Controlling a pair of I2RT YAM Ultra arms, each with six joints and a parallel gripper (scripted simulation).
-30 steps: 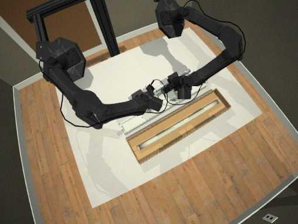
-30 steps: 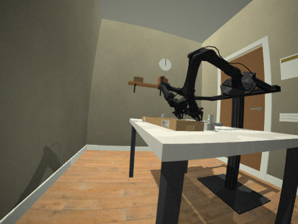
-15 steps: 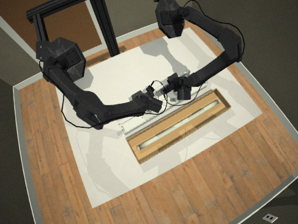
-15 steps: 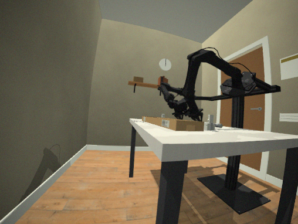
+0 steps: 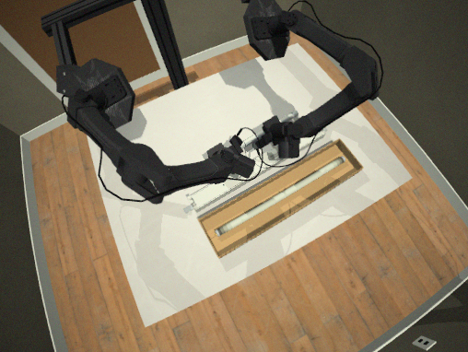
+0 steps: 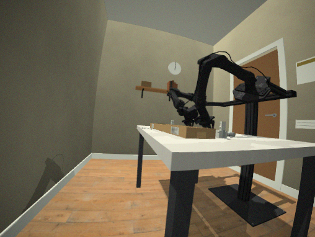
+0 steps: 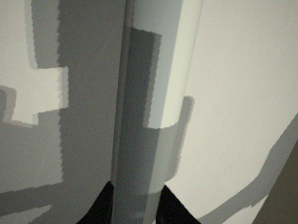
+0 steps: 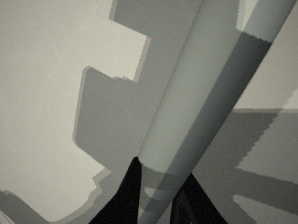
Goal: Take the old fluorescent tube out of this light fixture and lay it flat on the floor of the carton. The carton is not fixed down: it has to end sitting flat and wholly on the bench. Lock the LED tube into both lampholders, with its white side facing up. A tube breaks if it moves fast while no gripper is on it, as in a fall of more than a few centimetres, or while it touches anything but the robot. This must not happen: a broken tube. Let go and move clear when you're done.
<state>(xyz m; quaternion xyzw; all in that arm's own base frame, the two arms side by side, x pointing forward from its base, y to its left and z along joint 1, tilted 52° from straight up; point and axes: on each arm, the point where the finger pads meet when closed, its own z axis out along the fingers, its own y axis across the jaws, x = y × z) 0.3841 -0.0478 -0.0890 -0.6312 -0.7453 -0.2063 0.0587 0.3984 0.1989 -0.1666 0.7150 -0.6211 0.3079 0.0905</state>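
The LED tube is 120 mm to the right of my left hand, 10 mm below it and 10 mm ahead of it. Round my left hand: brown carton (270 mm ahead, 80 mm to the right); old fluorescent tube (270 mm ahead, 80 mm to the right).
Right now my right hand is 2 cm past the LED tube, 12 cm to the right of it and 1 cm above it. From my right hand the other things lie so: brown carton (25 cm ahead, 16 cm to the left); then old fluorescent tube (25 cm ahead, 16 cm to the left).
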